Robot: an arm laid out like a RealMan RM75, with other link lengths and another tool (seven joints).
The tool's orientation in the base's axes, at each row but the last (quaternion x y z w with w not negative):
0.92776 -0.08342 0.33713 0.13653
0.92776 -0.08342 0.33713 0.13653
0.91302 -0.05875 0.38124 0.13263
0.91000 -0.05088 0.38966 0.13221
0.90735 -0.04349 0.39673 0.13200
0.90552 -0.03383 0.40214 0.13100
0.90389 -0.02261 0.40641 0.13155
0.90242 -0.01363 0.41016 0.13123
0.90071 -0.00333 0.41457 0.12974
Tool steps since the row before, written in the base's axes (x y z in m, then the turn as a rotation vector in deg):
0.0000 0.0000 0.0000 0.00 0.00 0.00
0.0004 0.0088 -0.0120 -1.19 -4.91 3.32
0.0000 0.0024 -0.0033 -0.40 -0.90 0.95
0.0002 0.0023 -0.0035 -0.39 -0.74 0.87
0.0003 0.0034 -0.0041 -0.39 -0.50 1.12
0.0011 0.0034 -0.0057 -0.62 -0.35 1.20
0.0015 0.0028 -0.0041 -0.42 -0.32 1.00
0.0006 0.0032 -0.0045 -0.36 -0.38 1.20
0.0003 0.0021 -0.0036 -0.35 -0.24 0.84
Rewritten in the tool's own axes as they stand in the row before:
0.0000 0.0000 0.0000 0.00 0.00 0.00
-0.0080 -0.0108 0.0063 1.56 5.61 -1.64
-0.0024 -0.0030 0.0015 0.40 1.13 -0.65
-0.0024 -0.0030 0.0018 0.35 0.96 -0.64
-0.0027 -0.0042 0.0019 0.54 0.78 -0.87
-0.0033 -0.0047 0.0036 0.45 0.69 -1.12
-0.0018 -0.0038 0.0030 0.44 0.59 -0.86
-0.0027 -0.0042 0.0025 0.62 0.69 -0.93
-0.0023 -0.0029 0.0020 0.37 0.47 -0.73

